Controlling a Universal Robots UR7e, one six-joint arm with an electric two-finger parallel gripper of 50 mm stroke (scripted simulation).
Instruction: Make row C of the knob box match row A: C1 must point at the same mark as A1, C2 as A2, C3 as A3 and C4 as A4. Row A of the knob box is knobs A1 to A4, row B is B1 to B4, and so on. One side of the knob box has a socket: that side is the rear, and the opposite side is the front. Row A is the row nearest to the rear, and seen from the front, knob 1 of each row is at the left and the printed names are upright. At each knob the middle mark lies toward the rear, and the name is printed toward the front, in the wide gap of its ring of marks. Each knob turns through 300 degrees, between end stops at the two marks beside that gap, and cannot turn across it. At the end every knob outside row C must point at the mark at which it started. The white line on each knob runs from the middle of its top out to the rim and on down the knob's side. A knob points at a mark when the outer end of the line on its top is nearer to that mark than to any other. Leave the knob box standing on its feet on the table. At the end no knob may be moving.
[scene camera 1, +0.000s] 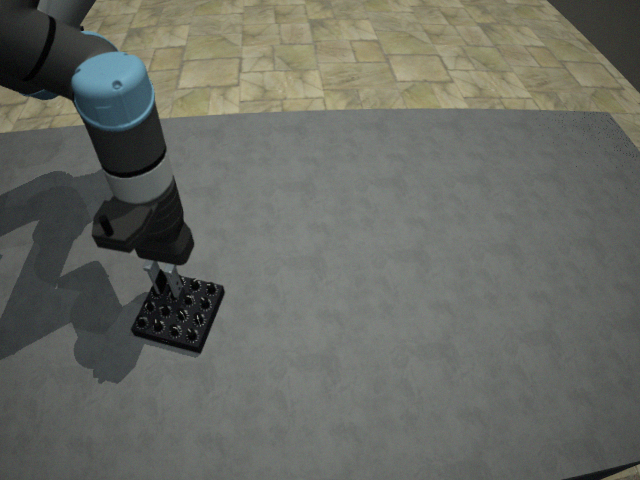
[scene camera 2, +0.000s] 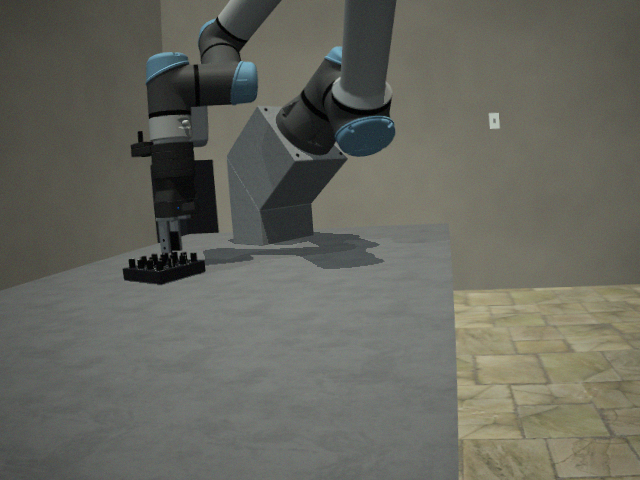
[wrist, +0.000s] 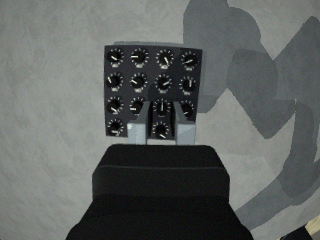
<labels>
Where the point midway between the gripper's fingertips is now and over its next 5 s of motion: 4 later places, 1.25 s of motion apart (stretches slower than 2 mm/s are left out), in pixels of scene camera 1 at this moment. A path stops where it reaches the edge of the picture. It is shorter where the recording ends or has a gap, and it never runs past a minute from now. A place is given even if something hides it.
My gripper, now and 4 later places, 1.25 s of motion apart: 169, 289; 171, 293; 164, 281; 156, 286; 157, 288
</labels>
